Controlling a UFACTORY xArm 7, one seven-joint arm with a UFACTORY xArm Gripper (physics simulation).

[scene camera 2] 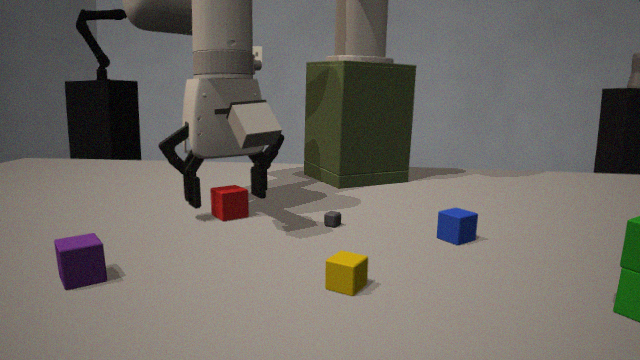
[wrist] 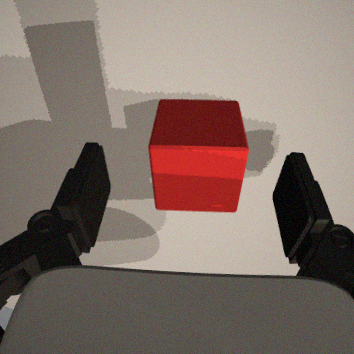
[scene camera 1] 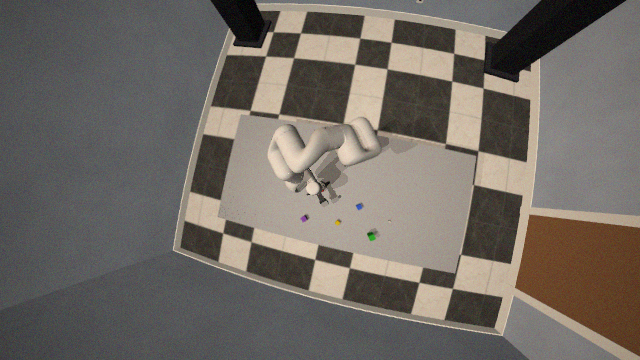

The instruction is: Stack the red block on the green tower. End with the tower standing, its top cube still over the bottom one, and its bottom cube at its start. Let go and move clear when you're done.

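Places are measured from the arm's base along level axes (x ahead, y left, z up), in centimetres.
Pixels of known places: gripper, fingertip midpoint: [scene camera 2: 227, 201] [wrist: 192, 168]; arm's base, link origin: [scene camera 2: 359, 63].
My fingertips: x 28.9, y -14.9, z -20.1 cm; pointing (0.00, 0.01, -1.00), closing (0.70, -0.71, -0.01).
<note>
For each thing: its top centre in the pictures, then the offset to it from my fingertips. Level surfaces: height alone.
- red block, top centre: [wrist: 196, 183] [scene camera 2: 229, 188] dx +0.8, dy +0.6, dz +1.9 cm
- yellow cube, top centre: [scene camera 2: 347, 257] [scene camera 1: 337, 222] dx +19.0, dy +17.8, dz +0.8 cm
- blue cube, top centre: [scene camera 2: 458, 212] [scene camera 1: 359, 207] dx +4.8, dy +28.8, dz +1.4 cm
- purple cube, top centre: [scene camera 2: 77, 241] [scene camera 1: 303, 219] dx +22.8, dy -4.8, dz +1.7 cm
- table, surface height: dz -1.8 cm
- small dark grey cube, top centre: [scene camera 2: 332, 212] dx +2.1, dy +14.4, dz -0.2 cm
The red block [scene camera 2: 229, 203] [wrist: 198, 160] sits flat on the grey table and is mostly hidden under the arm in the overhead view. My gripper [scene camera 2: 225, 200] [wrist: 192, 168] is open and empty, pointing down, with its fingers spread to either side of the red block. The fingertips are low, near the height of the block's top, and apart from it. In the wrist view the block lies between the fingers sideways, a little toward the top of the view. The green tower [scene camera 1: 371, 236] [scene camera 2: 631, 272] is two cubes, one on the other, upright, partly cut off at the right edge of scene camera 2.
A yellow cube [scene camera 1: 338, 222] [scene camera 2: 346, 273], a blue cube [scene camera 1: 359, 206] [scene camera 2: 457, 226] and a purple cube [scene camera 1: 304, 218] [scene camera 2: 81, 261] stand on the table [scene camera 1: 425, 200]. A small dark grey cube [scene camera 2: 332, 219] lies right of the gripper. The arm's green pedestal [scene camera 2: 357, 122] is behind.
</note>
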